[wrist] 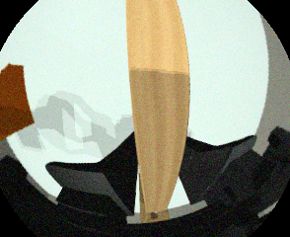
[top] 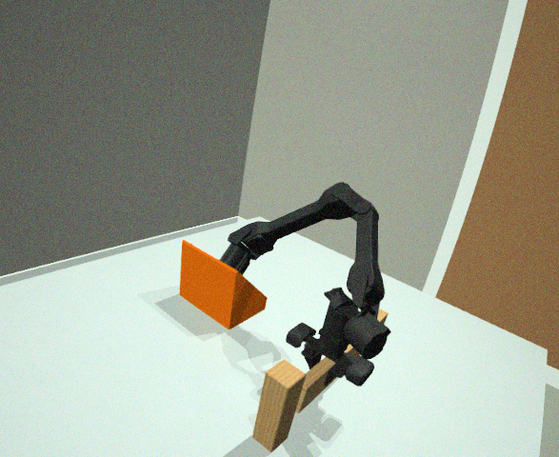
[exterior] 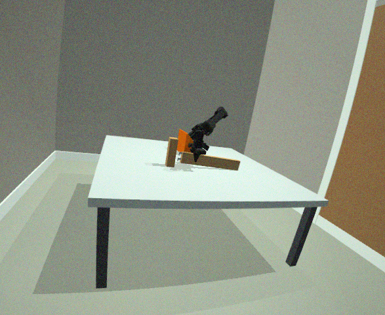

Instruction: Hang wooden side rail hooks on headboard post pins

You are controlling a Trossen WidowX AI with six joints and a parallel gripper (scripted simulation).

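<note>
My gripper tip is now 20 mm past the wooden headboard post, 160 mm to the left of it and 40 mm below it.
</note>
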